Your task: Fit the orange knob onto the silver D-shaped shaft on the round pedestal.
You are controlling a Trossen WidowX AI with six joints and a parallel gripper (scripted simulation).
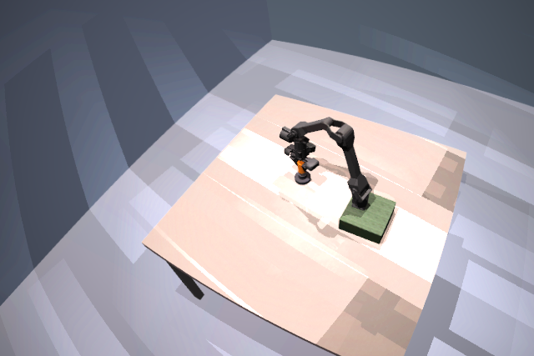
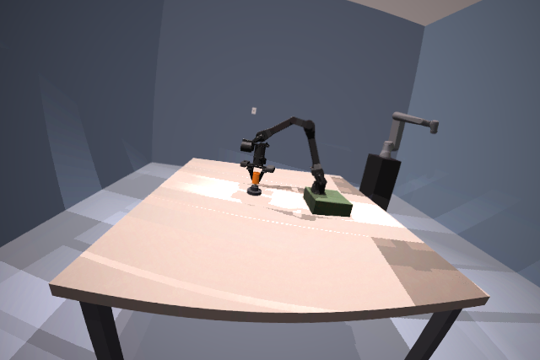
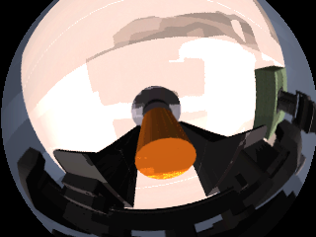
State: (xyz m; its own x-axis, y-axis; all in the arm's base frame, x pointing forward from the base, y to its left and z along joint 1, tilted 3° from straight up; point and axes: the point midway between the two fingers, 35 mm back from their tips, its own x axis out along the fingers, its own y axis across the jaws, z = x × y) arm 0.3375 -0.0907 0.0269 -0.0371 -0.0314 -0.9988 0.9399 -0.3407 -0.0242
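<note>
My gripper tip is 3 cm below the orange knob. Round my gripper tip: round pedestal (4 cm below).
</note>
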